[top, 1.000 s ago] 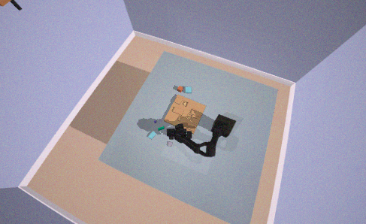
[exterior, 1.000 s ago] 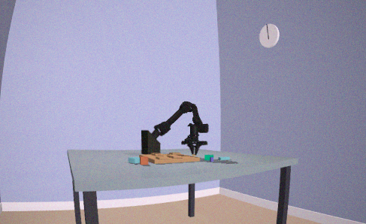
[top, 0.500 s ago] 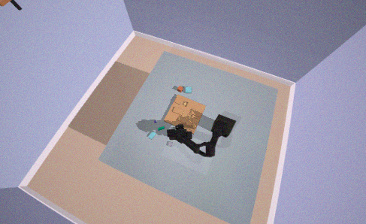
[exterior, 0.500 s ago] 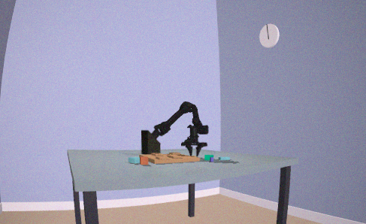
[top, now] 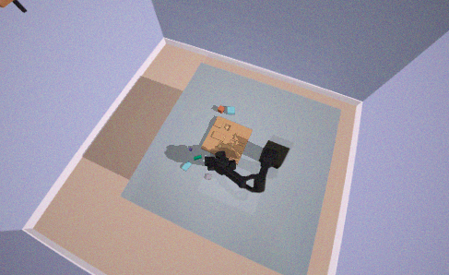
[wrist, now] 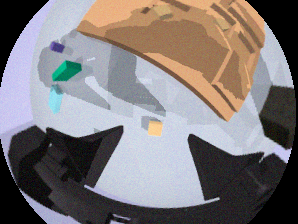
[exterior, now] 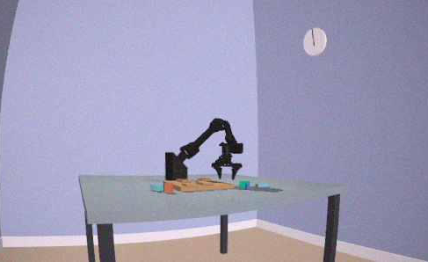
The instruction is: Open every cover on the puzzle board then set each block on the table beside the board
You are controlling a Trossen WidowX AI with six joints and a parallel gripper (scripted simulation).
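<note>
The grey block lies 9 cm to the left of my gripper tip, 6 cm ahead of it and 2 cm below it. Also, from my gripper tip: small purple block (27 cm ahead, 4 cm to the right, 1 cm below); green block (19 cm ahead, 1 cm to the right, 1 cm below); orange block (44 cm to the right, 19 cm ahead, 1 cm below).
</note>
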